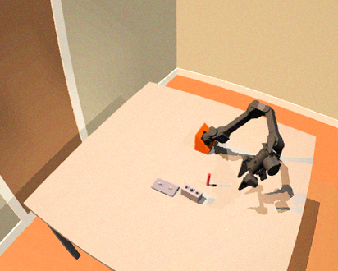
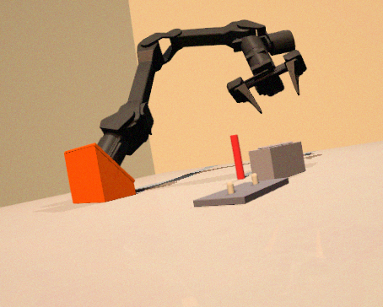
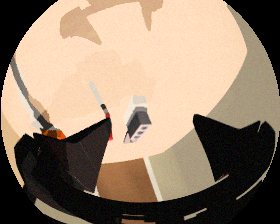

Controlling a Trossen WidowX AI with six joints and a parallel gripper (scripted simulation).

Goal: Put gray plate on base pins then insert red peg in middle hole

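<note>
The gray plate lies 50 mm ahead of my gripper tip, 200 mm to the right of it and 90 mm below it. Also, from my gripper tip: gray base: 50 mm ahead, 340 mm to the right, 120 mm below; red peg: 50 mm behind, 150 mm to the right, 90 mm below.
</note>
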